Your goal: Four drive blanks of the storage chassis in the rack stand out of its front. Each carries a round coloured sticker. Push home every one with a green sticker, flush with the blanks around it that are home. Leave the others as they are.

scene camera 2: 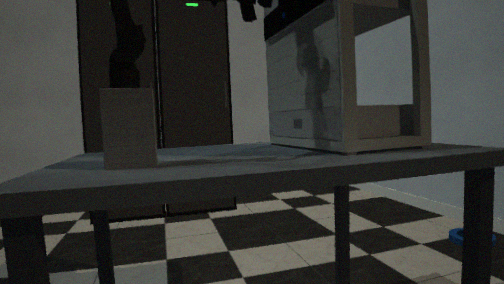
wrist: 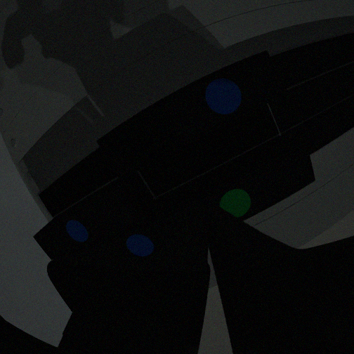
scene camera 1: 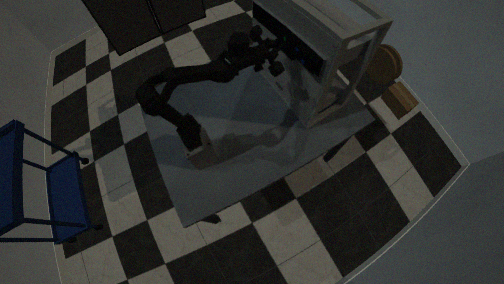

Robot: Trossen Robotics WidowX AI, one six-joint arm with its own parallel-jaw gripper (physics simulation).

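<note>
The storage chassis (scene camera 1: pixel 316 68) (scene camera 2: pixel 275 26) is a black band across the upper rack. In the wrist view, a green sticker (wrist: pixel 236 202) sits on a dark blank that sticks out at the lower edge; its lower left is covered by the gripper. One blue sticker (wrist: pixel 223 96) sits on the blank above it. Two more blue stickers, one at far left (wrist: pixel 77 231) and one beside it (wrist: pixel 140 245), lie lower left. My gripper (wrist: pixel 204 210) (scene camera 1: pixel 278 45) is shut and empty, its tips by the green sticker. Contact and blank depths are too dark to tell.
The pale rack (scene camera 1: pixel 332 50) (scene camera 2: pixel 348 90) stands on the grey table (scene camera 1: pixel 200 192) (scene camera 2: pixel 225 180), with the arm's base block (scene camera 1: pixel 202 154) (scene camera 2: pixel 129 130) opposite. A blue cart (scene camera 1: pixel 70 200), a dark cabinet (scene camera 1: pixel 135 25) (scene camera 2: pixel 195 75), a wooden box (scene camera 1: pixel 400 99) and a round brown object (scene camera 1: pixel 390 62) stand around.
</note>
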